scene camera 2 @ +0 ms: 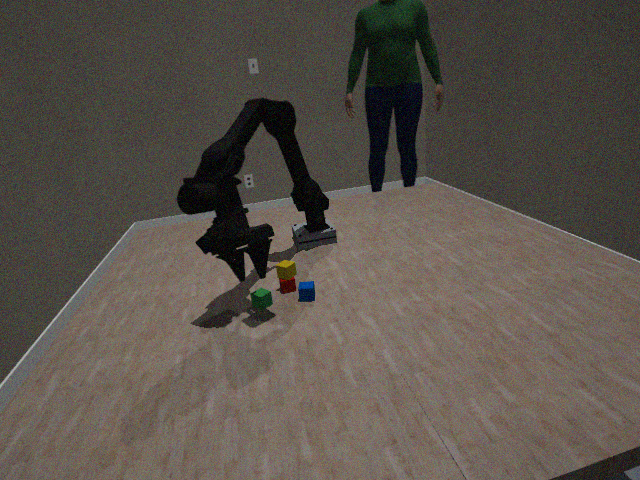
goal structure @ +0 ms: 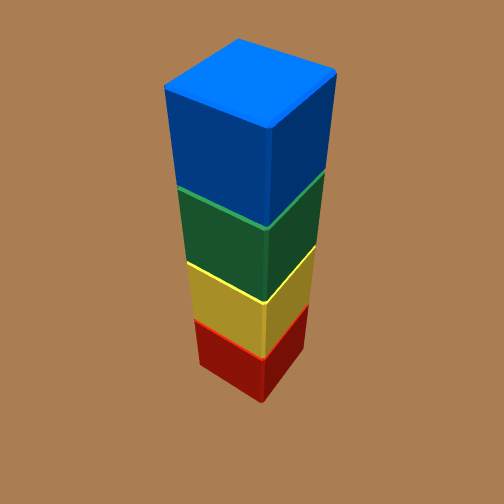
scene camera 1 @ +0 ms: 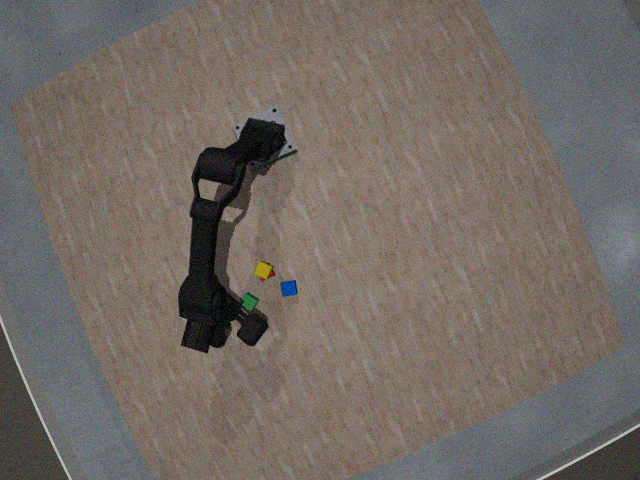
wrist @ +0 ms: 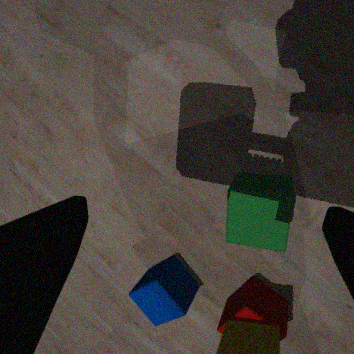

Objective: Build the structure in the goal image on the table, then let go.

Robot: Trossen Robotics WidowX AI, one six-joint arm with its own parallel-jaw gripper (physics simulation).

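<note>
A green cube (scene camera 1: pixel 250 301) (scene camera 2: pixel 261 298) (wrist: pixel 256 220) rests on the table, apart from the other cubes. A yellow cube (scene camera 1: pixel 263 270) (scene camera 2: pixel 285 269) (wrist: pixel 250 338) sits on top of a red cube (scene camera 1: pixel 271 273) (scene camera 2: pixel 287 285) (wrist: pixel 255 299), turned relative to it. A blue cube (scene camera 1: pixel 288 288) (scene camera 2: pixel 306 291) (wrist: pixel 161 300) rests on the table beside this stack, with a gap between. My gripper (scene camera 1: pixel 240 314) (scene camera 2: pixel 253 279) (wrist: pixel 208 213) is wide open and empty, above the table near the green cube. In the wrist view the green cube shows between the fingers, nearer the right one.
The arm's grey base plate (scene camera 1: pixel 287 146) (scene camera 2: pixel 315 238) stands on the wood-patterned table (scene camera 1: pixel 413 232) (scene camera 2: pixel 413 335), farther from the cubes. A person (scene camera 2: pixel 393 51) in a green top stands beyond the table. Arm shadows fall around the green cube.
</note>
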